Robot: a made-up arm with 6 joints.
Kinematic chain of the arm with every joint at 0, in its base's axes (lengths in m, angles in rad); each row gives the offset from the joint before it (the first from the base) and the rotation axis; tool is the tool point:
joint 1: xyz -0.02 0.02 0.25 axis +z
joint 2: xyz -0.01 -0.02 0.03 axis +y
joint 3: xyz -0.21 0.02 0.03 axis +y
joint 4: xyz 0.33 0.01 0.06 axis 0.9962 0 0.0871
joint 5: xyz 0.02 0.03 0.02 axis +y
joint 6: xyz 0.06 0 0.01 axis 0.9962 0 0.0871
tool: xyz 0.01 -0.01 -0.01
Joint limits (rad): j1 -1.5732..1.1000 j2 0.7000..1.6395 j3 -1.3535..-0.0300 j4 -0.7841..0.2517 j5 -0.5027..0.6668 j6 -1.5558..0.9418
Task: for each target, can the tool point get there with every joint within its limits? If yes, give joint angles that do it. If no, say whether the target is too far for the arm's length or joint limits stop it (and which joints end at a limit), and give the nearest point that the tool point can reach.
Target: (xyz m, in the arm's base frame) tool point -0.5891 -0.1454 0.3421
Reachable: no: joint limits stop it (at a limit: joint 1, joint 2, joint 4, joint 5) | nearest point -0.0176 -0.2186 0.3204 | short by 0.577 m
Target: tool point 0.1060 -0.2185 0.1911
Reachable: yes | joints -1.1875 1.3483 -0.4090 0.1628 0.5467 -1.2165
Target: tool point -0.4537 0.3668 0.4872
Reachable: no: joint limits stop it (at a limit: joint 1, joint 2, joint 4, joint 5, joint 6) | nearest point 0.0347 0.2798 0.5139 | short by 0.497 m
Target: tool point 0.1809 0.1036 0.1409
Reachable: yes | joints 0.2000 1.3216 -0.1688 -0.3938 -0.2367 0.3099
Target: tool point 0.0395 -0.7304 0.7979
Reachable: no: too far | nearest point 0.0130 -0.3960 0.5701 | short by 0.406 m
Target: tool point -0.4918 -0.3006 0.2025
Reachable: no: joint limits stop it (at a limit: joint 1, joint 4, joint 5) | nearest point -0.0178 -0.3017 0.2025 | short by 0.474 m
